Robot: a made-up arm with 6 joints.
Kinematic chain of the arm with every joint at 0, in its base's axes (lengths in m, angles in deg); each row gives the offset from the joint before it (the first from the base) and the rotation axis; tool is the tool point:
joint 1: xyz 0 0 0.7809 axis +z
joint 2: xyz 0.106 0 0 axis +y
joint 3: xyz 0 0 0.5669 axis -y
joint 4: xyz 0 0 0.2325 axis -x
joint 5: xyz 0.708 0 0 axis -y
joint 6: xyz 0.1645 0 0 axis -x
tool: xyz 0 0 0
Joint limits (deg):
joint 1: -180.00..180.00
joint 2: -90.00..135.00
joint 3: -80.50..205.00
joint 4: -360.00..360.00
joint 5: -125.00..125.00
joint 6: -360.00..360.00
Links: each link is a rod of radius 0.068 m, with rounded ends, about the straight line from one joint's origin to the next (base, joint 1, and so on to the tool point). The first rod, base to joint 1, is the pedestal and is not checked.
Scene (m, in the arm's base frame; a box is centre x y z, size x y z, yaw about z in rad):
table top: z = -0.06
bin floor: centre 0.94 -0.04 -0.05 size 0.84 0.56 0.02 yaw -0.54
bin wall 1: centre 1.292 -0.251 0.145 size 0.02 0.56 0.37 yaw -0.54
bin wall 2: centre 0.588 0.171 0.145 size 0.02 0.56 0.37 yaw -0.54
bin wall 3: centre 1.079 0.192 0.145 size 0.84 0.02 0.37 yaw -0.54
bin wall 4: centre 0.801 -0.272 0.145 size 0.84 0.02 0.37 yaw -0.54
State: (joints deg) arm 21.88 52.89 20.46 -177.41 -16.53 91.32
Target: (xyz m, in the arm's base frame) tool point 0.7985 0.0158 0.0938
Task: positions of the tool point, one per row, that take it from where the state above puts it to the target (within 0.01 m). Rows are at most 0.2 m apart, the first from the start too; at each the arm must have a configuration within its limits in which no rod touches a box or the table.
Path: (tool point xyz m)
1: 1.2865 0.4131 0.8334
2: 1.2061 0.2927 0.7729
3: 1.0955 0.1829 0.7141
4: 0.9580 0.0890 0.6584
5: 0.7985 0.0158 0.6071
6: 0.8344 0.0165 0.4976
7: 0.8491 0.0168 0.3722
8: 0.8382 0.0166 0.2356
9: 0.7985 0.0158 0.0938

